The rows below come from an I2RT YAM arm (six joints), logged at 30 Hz.
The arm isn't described. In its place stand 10 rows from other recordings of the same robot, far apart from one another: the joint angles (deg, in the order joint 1, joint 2, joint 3, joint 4, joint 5, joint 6), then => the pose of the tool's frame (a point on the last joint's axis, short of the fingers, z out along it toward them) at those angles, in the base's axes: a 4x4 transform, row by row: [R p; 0 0 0 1], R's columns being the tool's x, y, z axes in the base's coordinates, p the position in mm.
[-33.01 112.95 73.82 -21.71 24.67 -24.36] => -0.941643 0.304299 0.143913 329.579; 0.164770 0.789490 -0.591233 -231.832; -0.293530 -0.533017 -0.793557 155.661; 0 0 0 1
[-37.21 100.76 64.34 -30.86 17.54 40.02] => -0.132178 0.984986 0.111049 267.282; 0.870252 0.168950 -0.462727 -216.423; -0.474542 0.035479 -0.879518 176.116; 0 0 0 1
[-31.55 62.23 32.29 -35.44 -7.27 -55.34] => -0.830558 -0.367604 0.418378 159.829; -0.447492 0.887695 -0.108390 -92.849; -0.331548 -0.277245 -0.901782 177.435; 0 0 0 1
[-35.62 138.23 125.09 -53.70 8.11 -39.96] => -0.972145 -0.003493 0.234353 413.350; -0.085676 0.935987 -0.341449 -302.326; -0.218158 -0.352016 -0.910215 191.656; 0 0 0 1
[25.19 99.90 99.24 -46.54 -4.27 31.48] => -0.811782 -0.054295 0.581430 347.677; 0.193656 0.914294 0.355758 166.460; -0.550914 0.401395 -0.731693 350.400; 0 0 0 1
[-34.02 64.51 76.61 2.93 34.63 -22.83] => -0.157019 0.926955 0.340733 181.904; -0.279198 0.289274 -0.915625 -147.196; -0.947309 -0.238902 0.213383 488.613; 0 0 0 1
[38.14 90.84 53.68 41.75 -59.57 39.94] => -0.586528 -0.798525 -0.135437 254.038; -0.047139 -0.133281 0.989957 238.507; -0.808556 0.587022 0.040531 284.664; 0 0 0 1
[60.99 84.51 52.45 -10.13 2.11 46.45] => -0.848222 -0.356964 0.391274 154.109; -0.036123 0.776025 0.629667 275.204; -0.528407 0.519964 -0.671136 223.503; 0 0 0 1
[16.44 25.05 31.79 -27.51 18.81 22.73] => -0.305492 0.151023 0.940142 116.227; 0.291201 0.954855 -0.058763 22.328; -0.906574 0.255819 -0.335678 275.429; 0 0 0 1
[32.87 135.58 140.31 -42.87 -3.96 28.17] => -0.734416 -0.272644 0.621530 447.096; 0.086164 0.870900 0.483848 291.835; -0.673208 0.408899 -0.616111 310.642; 0 0 0 1
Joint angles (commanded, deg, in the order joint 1, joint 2, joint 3, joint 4, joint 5, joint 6), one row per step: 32.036 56.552 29.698 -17.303 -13.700 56.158; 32.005 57.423 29.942 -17.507 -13.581 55.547; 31.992 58.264 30.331 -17.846 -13.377 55.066; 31.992 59.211 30.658 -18.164 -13.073 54.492; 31.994 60.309 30.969 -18.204 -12.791 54.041; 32.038 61.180 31.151 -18.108 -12.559 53.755; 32.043 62.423 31.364 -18.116 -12.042 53.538; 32.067 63.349 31.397 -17.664 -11.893 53.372; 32.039 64.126 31.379 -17.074 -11.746 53.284; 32.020 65.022 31.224 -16.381 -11.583 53.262
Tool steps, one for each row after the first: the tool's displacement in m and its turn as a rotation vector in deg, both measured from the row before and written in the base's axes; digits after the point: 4 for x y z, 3 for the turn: 0.0015 0.0007 -0.0016 -0.794 0.314 0.301; 0.0016 0.0008 -0.0009 -0.761 0.325 0.177; 0.0016 0.0008 -0.0016 -0.941 0.363 0.193; 0.0021 0.0011 -0.0019 -0.814 0.348 0.132; 0.0016 0.0010 -0.0017 -0.586 0.259 0.095; 0.0021 0.0010 -0.0030 -0.974 0.560 -0.177; 0.0017 0.0010 -0.0024 -0.401 0.228 0.050; 0.0016 0.0008 -0.0020 -0.241 0.069 -0.057; 0.0015 0.0007 -0.0030 -0.305 0.226 -0.107
